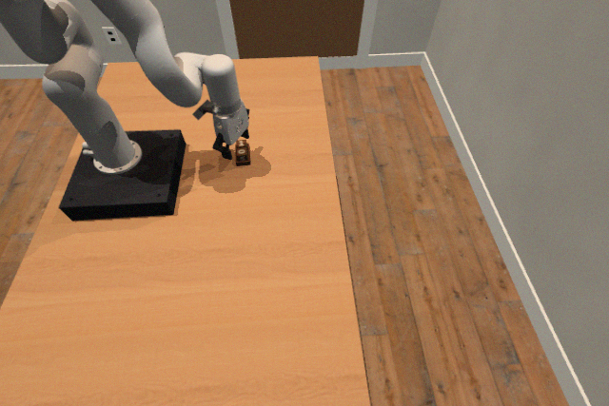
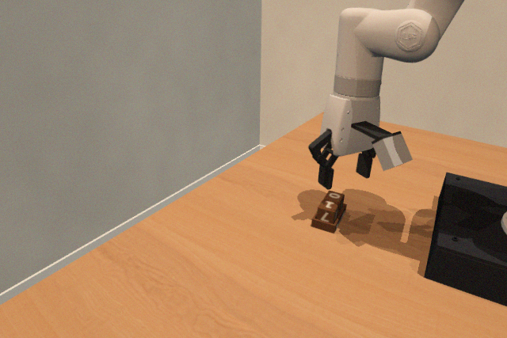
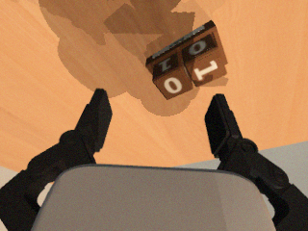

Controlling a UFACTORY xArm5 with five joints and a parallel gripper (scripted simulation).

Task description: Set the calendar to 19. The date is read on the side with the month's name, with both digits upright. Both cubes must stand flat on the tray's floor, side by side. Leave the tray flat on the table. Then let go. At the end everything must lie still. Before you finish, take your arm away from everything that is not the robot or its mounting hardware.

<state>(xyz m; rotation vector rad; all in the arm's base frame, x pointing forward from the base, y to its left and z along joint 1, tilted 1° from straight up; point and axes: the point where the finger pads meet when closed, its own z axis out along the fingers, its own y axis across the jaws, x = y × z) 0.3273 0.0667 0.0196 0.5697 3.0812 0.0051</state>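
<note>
Right now my hand is 6 cm above the brown date cube, 1 cm to the right of it and 1 cm short of it. Round my hand: tray 7 cm below, 3 cm to the left.
</note>
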